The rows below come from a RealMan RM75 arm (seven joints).
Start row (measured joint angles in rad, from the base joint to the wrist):
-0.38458, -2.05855, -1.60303, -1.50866, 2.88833, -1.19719, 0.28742
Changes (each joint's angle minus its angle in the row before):
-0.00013, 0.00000, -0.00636, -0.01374, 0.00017, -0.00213, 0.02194
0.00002, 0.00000, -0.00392, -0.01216, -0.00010, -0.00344, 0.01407
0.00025, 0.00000, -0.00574, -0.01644, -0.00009, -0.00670, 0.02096
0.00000, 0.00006, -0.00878, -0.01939, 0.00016, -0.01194, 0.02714
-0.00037, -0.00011, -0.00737, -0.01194, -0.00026, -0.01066, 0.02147
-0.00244, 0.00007, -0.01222, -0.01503, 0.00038, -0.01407, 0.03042
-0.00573, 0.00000, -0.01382, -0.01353, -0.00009, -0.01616, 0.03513
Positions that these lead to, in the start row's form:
-0.38471, -2.05855, -1.60939, -1.52240, 2.88850, -1.19932, 0.30936
-0.38469, -2.05855, -1.61331, -1.53456, 2.88840, -1.20276, 0.32343
-0.38444, -2.05855, -1.61905, -1.55100, 2.88831, -1.20946, 0.34439
-0.38444, -2.05849, -1.62783, -1.57039, 2.88847, -1.22140, 0.37153
-0.38481, -2.05860, -1.63520, -1.58233, 2.88821, -1.23206, 0.39300
-0.38725, -2.05853, -1.64742, -1.59736, 2.88859, -1.24613, 0.42342
-0.39298, -2.05853, -1.66124, -1.61089, 2.88850, -1.26229, 0.45855

